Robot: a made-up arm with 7 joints.
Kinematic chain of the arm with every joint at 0, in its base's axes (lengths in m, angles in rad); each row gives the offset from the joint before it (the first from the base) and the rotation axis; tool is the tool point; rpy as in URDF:
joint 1: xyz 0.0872 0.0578 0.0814 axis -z
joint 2: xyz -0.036 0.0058 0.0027 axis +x
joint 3: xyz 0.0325 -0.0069 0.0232 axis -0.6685 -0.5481 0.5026
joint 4: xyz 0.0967 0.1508 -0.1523 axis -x
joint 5: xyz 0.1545 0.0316 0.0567 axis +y
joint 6: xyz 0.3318 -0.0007 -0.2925 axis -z
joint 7: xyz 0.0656 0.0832 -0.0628 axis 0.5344 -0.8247 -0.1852
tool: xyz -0.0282 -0.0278 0.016 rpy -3.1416 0 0
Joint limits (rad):
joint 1: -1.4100..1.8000
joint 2: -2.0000..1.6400
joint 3: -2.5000..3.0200
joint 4: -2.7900..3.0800
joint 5: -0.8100..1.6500
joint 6: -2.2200..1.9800
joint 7: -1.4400..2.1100
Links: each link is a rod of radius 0.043 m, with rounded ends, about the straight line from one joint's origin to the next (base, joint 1, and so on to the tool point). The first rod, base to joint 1, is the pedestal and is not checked.
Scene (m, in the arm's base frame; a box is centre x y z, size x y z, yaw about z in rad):
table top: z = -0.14
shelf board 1: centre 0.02 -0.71 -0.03 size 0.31 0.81 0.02 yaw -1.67
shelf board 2: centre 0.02 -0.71 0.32 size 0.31 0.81 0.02 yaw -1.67
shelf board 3: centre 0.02 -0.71 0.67 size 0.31 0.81 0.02 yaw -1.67
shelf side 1: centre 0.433 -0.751 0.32 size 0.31 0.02 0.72 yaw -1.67
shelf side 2: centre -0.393 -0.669 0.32 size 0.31 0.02 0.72 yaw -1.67
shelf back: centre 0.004 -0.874 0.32 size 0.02 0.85 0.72 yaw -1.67
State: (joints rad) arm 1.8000 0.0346 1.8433 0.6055 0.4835 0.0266 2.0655
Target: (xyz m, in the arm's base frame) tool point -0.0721 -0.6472 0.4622
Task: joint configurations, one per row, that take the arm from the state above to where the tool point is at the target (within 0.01 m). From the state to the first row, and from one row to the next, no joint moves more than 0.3 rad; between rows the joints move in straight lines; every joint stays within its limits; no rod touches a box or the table.
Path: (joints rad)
1: 1.5253 0.0718 1.8015 0.7583 0.7341 -0.1021 1.9889
2: 1.2506 0.1090 1.7597 0.9111 0.9848 -0.2307 1.9123
3: 0.9759 0.1462 1.7180 1.0639 1.2354 -0.3594 1.8358
4: 1.1172 0.4225 1.7633 1.1817 1.0399 -0.1102 1.8711
5: 1.2585 0.6989 1.8086 1.2994 0.8444 0.1391 1.9065
6: 1.3997 0.9752 1.8539 1.4172 0.6489 0.3883 1.9419
7: 1.5331 1.1205 1.7461 1.1894 0.4385 0.3957 1.9979
8: 1.6666 1.2658 1.6383 0.9615 0.2282 0.4031 2.0540
9: 1.8000 1.4111 1.5305 0.7337 0.0178 0.4105 2.1100

